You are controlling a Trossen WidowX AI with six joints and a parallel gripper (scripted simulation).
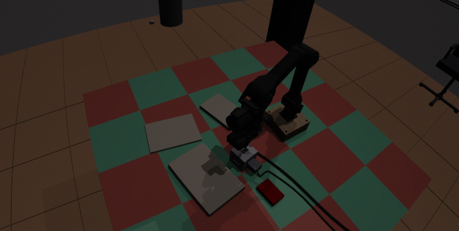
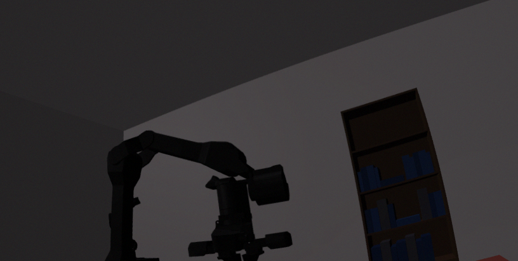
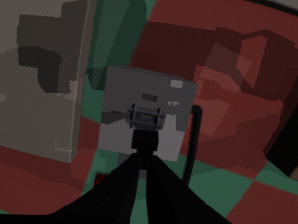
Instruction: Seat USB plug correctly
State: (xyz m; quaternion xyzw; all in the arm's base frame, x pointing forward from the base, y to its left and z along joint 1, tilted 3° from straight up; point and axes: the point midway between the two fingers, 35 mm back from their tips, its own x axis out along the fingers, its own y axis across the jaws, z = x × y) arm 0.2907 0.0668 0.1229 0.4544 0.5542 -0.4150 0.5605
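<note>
My gripper tip is now 2 cm above the dark USB plug. Round my gripper tip: red block: 17 cm to the left, 13 cm below, 1 cm behind.
</note>
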